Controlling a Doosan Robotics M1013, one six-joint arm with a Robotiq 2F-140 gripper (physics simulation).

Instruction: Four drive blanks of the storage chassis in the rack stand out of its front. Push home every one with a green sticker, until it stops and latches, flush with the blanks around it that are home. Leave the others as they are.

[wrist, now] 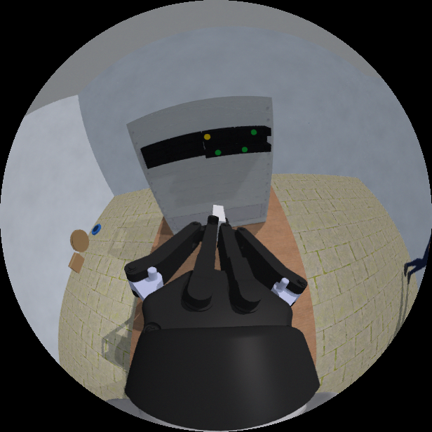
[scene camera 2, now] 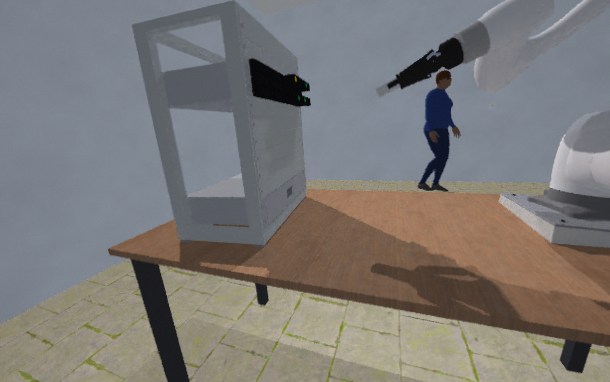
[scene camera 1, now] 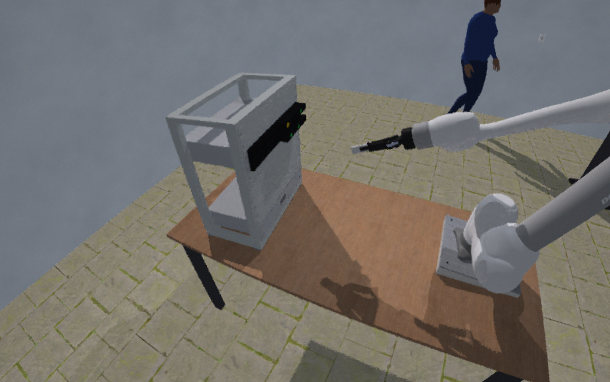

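Observation:
The storage chassis is a black band across the upper front of the grey rack (scene camera 1: 242,190) (scene camera 2: 242,150) (wrist: 215,187). Three green stickers show in the wrist view: an upper right one (wrist: 253,132), a lower right one (wrist: 244,149) and a lower left one (wrist: 218,152). A yellow sticker (scene camera 1: 288,125) (scene camera 2: 295,79) (wrist: 207,136) is in the upper row, left of the upper green one. The blanks with these stickers stand out of the front at the chassis's right part. My gripper (scene camera 1: 356,149) (scene camera 2: 384,91) (wrist: 216,213) is shut with nothing between the fingers, in the air in front of the rack, apart from the blanks.
The rack stands on a brown table (scene camera 1: 390,225) (scene camera 2: 360,235) (wrist: 282,240). The arm's base plate (scene camera 1: 450,260) (scene camera 2: 530,215) is at the table's other end. A person in blue (scene camera 1: 481,40) (scene camera 2: 439,112) is on the floor beyond the table.

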